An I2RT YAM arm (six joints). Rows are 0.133 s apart.
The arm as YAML. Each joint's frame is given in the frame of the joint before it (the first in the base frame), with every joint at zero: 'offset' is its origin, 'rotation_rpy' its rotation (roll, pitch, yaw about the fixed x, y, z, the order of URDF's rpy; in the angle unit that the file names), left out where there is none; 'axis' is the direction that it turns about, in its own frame. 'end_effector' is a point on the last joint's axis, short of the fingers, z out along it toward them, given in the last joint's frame.
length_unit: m
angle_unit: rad
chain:
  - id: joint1
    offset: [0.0, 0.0, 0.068]
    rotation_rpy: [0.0, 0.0, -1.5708]
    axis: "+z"
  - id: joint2
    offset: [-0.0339, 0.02, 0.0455]
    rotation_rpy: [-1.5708, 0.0, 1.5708]
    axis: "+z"
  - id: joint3
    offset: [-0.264, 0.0, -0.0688]
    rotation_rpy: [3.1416, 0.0, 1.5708]
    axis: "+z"
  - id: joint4
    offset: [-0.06, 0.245, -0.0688]
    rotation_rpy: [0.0, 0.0, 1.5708]
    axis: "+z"
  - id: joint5
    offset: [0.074, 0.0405, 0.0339]
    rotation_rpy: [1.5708, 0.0, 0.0]
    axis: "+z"
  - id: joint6
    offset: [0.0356, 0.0, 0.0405]
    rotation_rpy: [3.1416, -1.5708, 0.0]
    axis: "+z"
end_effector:
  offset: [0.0, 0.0, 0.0]
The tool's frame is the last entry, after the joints.
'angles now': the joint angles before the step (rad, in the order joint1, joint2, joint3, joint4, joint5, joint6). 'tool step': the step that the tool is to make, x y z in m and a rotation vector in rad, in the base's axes. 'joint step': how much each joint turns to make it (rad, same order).
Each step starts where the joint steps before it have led.
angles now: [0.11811 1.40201 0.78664 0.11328 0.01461 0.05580]
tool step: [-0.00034 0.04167 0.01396 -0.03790 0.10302 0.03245]
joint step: [0.14420 0.02309 0.12032 -0.20866 0.10405 0.04407]
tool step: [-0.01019 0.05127 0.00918 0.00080 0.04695 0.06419]
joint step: [0.17153 0.02939 0.08191 -0.10871 0.07597 0.07860]
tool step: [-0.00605 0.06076 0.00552 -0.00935 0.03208 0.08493]
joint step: [0.17441 0.09791 0.12787 -0.07704 0.06381 0.06486]
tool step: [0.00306 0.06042 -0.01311 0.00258 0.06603 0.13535]
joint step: [0.12141 0.16697 0.14434 -0.03292 -0.03938 0.02275]
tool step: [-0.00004 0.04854 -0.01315 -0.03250 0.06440 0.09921]
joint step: [0.08484 0.14926 0.15310 -0.07359 -0.02558 0.00465]
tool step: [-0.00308 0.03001 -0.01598 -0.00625 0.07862 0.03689]
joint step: [0.04963 0.10369 0.09601 -0.05747 -0.03354 0.04529]
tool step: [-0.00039 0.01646 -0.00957 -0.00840 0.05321 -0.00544]
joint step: [0.02360 0.06745 0.07183 -0.05184 -0.01114 0.04502]
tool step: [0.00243 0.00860 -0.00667 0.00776 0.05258 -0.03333]
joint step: [0.00657 0.04734 0.05335 -0.04138 -0.01535 0.05934]
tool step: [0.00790 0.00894 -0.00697 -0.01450 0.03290 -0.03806]
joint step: [-0.00076 0.06464 0.08117 -0.05399 0.00586 0.04077]
